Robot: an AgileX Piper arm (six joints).
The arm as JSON. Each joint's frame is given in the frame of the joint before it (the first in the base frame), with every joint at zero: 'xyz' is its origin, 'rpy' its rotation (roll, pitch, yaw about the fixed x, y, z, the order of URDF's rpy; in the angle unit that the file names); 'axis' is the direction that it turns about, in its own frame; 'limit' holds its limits. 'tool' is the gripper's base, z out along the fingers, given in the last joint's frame.
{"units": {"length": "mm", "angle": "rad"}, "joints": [
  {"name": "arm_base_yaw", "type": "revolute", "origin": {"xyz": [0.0, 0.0, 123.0], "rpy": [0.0, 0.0, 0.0]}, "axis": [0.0, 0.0, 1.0], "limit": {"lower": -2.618, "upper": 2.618}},
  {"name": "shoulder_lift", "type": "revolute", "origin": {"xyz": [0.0, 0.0, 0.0], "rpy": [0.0, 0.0, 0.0]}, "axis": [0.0, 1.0, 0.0], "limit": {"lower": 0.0, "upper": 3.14}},
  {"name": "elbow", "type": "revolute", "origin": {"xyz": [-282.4, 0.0, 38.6], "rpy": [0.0, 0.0, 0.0]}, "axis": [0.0, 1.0, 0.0], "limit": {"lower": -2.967, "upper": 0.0}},
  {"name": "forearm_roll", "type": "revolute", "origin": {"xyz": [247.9, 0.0, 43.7], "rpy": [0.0, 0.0, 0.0]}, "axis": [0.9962, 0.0, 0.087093], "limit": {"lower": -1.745, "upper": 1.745}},
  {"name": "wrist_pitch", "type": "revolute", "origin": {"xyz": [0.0, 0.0, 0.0], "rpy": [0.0, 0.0, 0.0]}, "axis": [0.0, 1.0, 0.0], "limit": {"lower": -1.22, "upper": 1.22}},
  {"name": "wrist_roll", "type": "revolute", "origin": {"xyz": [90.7, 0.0, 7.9], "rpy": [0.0, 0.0, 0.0]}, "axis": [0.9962, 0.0, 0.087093], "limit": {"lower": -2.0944, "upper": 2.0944}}
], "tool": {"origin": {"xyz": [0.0, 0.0, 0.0], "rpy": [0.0, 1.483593, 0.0]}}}
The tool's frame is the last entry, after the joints.
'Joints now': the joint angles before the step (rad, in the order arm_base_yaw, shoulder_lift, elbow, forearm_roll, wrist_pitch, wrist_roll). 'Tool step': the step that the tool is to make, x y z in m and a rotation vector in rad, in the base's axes. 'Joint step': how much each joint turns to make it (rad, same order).
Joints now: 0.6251, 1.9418, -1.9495, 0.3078, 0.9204, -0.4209
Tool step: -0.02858, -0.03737, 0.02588, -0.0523, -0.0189, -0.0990
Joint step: -0.0118, -0.1700, 0.1378, -0.1294, 0.0263, 0.1116
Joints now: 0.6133, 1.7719, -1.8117, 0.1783, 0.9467, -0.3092
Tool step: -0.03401, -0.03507, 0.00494, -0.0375, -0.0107, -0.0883
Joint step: -0.0041, -0.1785, 0.2044, -0.1032, -0.0231, 0.0959
